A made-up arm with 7 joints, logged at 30 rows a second.
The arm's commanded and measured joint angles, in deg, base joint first. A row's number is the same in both.
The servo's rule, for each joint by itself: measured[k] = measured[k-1] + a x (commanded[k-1-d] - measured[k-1]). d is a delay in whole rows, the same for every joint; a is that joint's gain. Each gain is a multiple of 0.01, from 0.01 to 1. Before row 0 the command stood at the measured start. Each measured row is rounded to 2 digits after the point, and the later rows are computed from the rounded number. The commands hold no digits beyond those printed.
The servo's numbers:
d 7
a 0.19 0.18 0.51 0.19 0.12 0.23 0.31
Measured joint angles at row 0:
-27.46 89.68 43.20 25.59 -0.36 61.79 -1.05
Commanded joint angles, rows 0 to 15:
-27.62 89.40 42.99 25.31 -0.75 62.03 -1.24
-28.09 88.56 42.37 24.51 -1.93 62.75 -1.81
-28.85 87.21 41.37 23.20 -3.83 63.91 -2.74
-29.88 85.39 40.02 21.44 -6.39 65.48 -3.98
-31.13 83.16 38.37 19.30 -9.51 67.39 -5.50
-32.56 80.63 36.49 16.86 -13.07 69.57 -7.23
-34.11 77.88 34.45 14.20 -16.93 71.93 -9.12
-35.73 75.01 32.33 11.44 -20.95 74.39 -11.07
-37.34 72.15 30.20 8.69 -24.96 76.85 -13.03
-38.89 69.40 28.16 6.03 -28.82 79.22 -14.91
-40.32 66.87 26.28 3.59 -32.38 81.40 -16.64
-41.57 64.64 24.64 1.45 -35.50 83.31 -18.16
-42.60 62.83 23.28 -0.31 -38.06 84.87 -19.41
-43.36 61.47 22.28 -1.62 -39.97 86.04 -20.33
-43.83 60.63 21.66 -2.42 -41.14 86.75 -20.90
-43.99 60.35 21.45 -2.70 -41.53 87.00 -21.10
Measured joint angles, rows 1 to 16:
-27.46 89.68 43.20 25.59 -0.36 61.79 -1.05
-27.46 89.68 43.20 25.59 -0.36 61.79 -1.05
-27.46 89.68 43.20 25.59 -0.36 61.79 -1.05
-27.46 89.68 43.20 25.59 -0.36 61.79 -1.05
-27.46 89.68 43.20 25.59 -0.36 61.79 -1.05
-27.46 89.68 43.20 25.59 -0.36 61.79 -1.05
-27.46 89.68 43.20 25.59 -0.36 61.79 -1.05
-27.49 89.63 43.09 25.54 -0.41 61.85 -1.11
-27.60 89.44 42.72 25.34 -0.59 62.06 -1.33
-27.84 89.04 42.03 24.93 -0.98 62.49 -1.77
-28.23 88.38 41.00 24.27 -1.63 63.18 -2.46
-28.78 87.44 39.66 23.33 -2.58 64.15 -3.40
-29.50 86.21 38.04 22.10 -3.84 65.40 -4.59
-30.38 84.71 36.21 20.60 -5.41 66.90 -5.99
-31.40 82.96 34.23 18.86 -7.27 68.62 -7.56
-32.53 81.01 32.17 16.93 -9.39 70.51 -9.26

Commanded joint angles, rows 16 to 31:
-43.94 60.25 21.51 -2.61 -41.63 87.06 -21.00
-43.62 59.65 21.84 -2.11 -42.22 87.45 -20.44
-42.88 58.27 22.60 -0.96 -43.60 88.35 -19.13
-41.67 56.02 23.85 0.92 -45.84 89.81 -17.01
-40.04 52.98 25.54 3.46 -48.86 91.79 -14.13
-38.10 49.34 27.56 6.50 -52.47 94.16 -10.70
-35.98 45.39 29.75 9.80 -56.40 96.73 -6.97
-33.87 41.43 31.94 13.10 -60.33 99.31 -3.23
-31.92 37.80 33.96 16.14 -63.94 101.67 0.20
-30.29 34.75 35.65 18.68 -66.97 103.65 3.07
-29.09 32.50 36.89 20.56 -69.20 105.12 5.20
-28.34 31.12 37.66 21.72 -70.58 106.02 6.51
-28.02 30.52 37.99 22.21 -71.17 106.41 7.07
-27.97 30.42 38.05 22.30 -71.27 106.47 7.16
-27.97 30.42 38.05 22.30 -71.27 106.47 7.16
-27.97 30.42 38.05 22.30 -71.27 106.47 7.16
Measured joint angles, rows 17 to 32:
-33.74 78.92 30.12 14.86 -11.72 72.51 -11.01
-34.99 76.75 28.16 12.72 -14.20 74.55 -12.76
-36.24 74.57 26.36 10.58 -16.76 76.56 -14.43
-37.45 72.46 24.79 8.51 -19.32 78.47 -15.97
-38.57 70.48 23.51 6.59 -21.80 80.21 -17.32
-39.57 68.71 22.57 4.88 -24.12 81.71 -18.43
-40.41 67.21 22.00 3.44 -26.21 82.93 -19.26
-41.08 65.96 21.75 2.29 -28.06 83.88 -19.80
-41.56 64.82 21.80 1.45 -29.76 84.70 -20.00
-41.81 63.64 22.21 0.99 -31.42 85.54 -19.73
-41.78 62.27 23.05 0.98 -33.15 86.52 -18.89
-41.45 60.60 24.32 1.45 -35.04 87.73 -17.41
-40.81 58.57 25.97 2.41 -37.13 89.21 -15.33
-39.89 56.20 27.90 3.81 -39.44 90.94 -12.74
-38.75 53.54 29.96 5.58 -41.95 92.87 -9.79
-37.45 50.71 32.00 7.59 -44.59 94.89 -6.69

